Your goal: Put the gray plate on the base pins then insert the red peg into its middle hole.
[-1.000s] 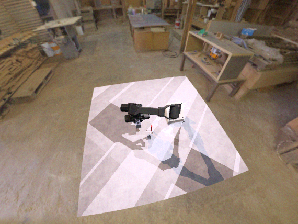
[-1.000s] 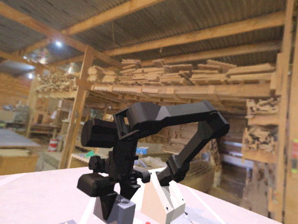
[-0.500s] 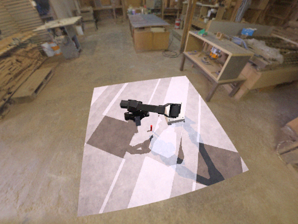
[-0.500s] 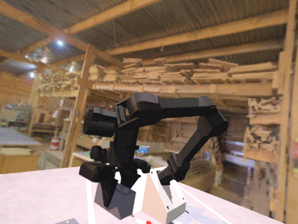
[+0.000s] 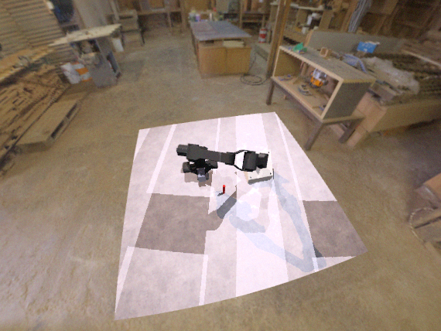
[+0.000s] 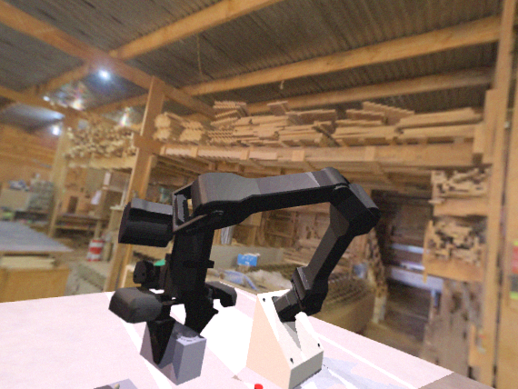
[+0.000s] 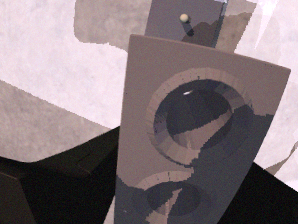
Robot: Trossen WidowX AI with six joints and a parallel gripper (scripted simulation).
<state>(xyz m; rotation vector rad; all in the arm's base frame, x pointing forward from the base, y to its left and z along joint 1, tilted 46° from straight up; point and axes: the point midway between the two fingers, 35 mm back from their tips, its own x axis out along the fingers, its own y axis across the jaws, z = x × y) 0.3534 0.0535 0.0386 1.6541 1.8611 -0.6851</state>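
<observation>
Right now my gripper tip is 11 cm above the base and 10 cm to the left of it. Also, from my gripper tip: red peg (12 cm behind, 8 cm below, 7 cm to the left); gray plate (3 cm above).
</observation>
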